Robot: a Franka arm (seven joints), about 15 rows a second.
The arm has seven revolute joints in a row. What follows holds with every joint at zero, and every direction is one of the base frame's. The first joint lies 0.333 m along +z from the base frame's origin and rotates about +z. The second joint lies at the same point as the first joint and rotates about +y. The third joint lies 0.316 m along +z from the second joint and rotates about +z. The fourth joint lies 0.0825 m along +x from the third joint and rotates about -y. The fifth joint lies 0.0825 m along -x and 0.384 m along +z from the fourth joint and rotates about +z. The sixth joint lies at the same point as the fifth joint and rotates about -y. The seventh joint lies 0.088 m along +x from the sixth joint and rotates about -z. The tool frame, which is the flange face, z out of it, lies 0.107 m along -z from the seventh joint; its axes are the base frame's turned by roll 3.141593, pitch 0 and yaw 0 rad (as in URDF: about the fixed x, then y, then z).
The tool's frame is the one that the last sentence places.
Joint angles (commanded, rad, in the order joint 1, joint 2, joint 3, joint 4, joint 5, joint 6, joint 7), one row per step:
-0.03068, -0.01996, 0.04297, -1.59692, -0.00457, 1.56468, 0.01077
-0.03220, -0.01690, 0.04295, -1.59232, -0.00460, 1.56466, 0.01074
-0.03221, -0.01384, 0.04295, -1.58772, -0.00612, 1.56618, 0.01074
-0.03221, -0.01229, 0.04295, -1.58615, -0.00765, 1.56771, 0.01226
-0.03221, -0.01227, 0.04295, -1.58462, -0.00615, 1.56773, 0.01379
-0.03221, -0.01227, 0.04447, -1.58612, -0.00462, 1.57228, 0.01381
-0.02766, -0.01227, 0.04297, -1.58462, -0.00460, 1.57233, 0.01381
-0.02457, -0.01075, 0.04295, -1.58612, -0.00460, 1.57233, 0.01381
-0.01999, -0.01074, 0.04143, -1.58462, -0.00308, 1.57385, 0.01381
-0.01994, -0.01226, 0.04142, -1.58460, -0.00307, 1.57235, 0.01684
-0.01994, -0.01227, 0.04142, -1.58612, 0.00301, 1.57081, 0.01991
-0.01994, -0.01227, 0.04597, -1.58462, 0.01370, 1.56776, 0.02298
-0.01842, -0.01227, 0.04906, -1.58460, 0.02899, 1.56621, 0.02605
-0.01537, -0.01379, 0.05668, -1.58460, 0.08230, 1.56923, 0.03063
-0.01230, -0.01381, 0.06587, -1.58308, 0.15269, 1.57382, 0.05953
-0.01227, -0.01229, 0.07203, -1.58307, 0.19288, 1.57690, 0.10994
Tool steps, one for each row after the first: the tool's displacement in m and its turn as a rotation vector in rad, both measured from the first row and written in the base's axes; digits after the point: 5 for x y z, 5 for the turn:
0.00102, -0.00087, 0.00049, 0.00012, -0.00152, -0.00151
0.00220, -0.00106, 0.00111, -0.00123, -0.00460, -0.00150
0.00286, -0.00124, 0.00114, -0.00269, -0.00618, -0.00300
0.00290, -0.00108, 0.00185, -0.00119, -0.00770, -0.00454
0.00334, -0.00006, 0.00154, 0.00037, -0.01073, -0.00302
0.00336, 0.00161, 0.00225, 0.00045, -0.01228, 0.00003
0.00374, 0.00329, 0.00071, 0.00048, -0.00926, 0.00310
0.00391, 0.00514, 0.00154, 0.00209, -0.01224, 0.00615
0.00330, 0.00517, 0.00226, 0.00202, -0.01229, 0.00316
0.00308, 0.00581, 0.00141, 0.00801, -0.00913, 0.00003
0.00270, 0.00947, 0.00186, 0.01860, -0.00729, 0.00146
0.00241, 0.01366, 0.00176, 0.03379, -0.00526, 0.00293
0.00181, 0.02526, 0.00317, 0.08704, -0.00761, 0.00872
0.00150, 0.03947, 0.00517, 0.15732, -0.00804, -0.00851
0.00173, 0.04707, 0.00534, 0.19709, -0.00197, -0.05333

